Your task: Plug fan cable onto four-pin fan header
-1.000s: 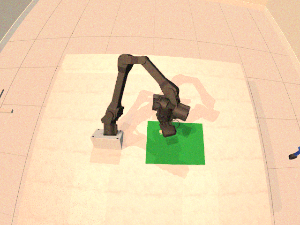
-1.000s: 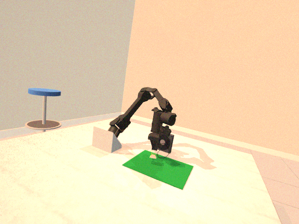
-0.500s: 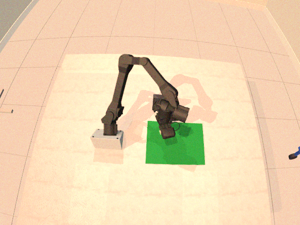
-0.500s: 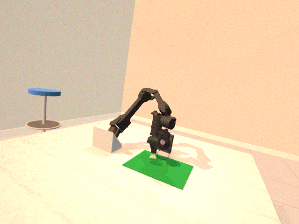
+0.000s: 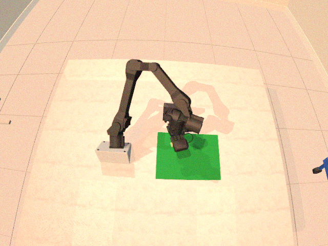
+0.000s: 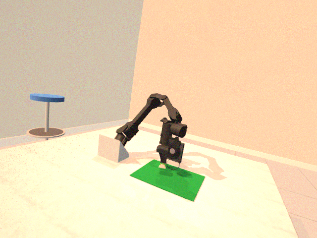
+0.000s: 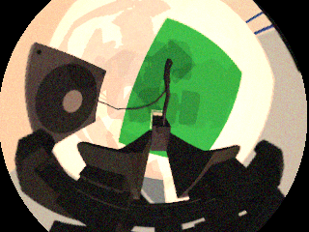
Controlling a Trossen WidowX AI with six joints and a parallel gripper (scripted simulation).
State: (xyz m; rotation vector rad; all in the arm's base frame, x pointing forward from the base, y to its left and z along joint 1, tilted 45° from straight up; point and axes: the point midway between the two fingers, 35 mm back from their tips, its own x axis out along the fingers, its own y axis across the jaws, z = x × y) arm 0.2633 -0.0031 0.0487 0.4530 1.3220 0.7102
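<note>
Right now the pale four-pin header is 4 cm below my gripper tip and 1 cm ahead of it. Round my gripper tip: green board (7 cm ahead, 6 cm to the right, 6 cm below); dark plug (1 cm ahead, 1 cm above); dark square fan (14 cm to the left, 2 cm ahead, 2 cm above).
</note>
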